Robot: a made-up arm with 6 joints.
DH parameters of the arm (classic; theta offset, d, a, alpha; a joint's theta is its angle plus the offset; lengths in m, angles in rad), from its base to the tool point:
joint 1: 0 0.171 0 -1.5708
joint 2: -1.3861 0 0.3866 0
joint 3: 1.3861 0 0.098 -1.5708
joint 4: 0 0.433 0 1.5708
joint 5: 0 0 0.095 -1.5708
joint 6: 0 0.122 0 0
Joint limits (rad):
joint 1: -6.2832..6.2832
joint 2: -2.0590..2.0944
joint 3: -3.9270..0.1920
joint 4: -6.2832..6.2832
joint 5: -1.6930..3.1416
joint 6: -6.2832..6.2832
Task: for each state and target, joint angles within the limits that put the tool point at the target. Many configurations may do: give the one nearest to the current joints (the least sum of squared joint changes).
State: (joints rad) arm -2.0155 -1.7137 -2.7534 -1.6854 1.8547 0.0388
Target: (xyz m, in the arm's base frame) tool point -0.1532 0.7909 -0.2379
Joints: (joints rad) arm -1.5493 -2.0590 -3.0122 -1.7696 1.7769 0.0388
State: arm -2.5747 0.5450 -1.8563 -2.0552 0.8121 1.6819
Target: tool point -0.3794 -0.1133 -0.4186
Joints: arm -2.8023 1.3700 -1.2034 -2.0308 0.8022 1.6819
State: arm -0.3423 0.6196 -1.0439 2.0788 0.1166 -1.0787
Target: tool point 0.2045 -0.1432 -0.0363
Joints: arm -0.2519 0.3639 -0.3767 2.2631 -0.1669 -1.0787
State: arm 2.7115 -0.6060 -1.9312 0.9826 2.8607 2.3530
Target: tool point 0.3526 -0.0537 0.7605
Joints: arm 3.2631 -1.0056 -2.2156 0.9862 2.9631 2.3530
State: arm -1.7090 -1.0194 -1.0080 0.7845 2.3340 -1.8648
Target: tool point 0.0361 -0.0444 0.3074
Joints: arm -1.7311 -1.2508 -0.2919 0.3004 2.5979 -1.8648
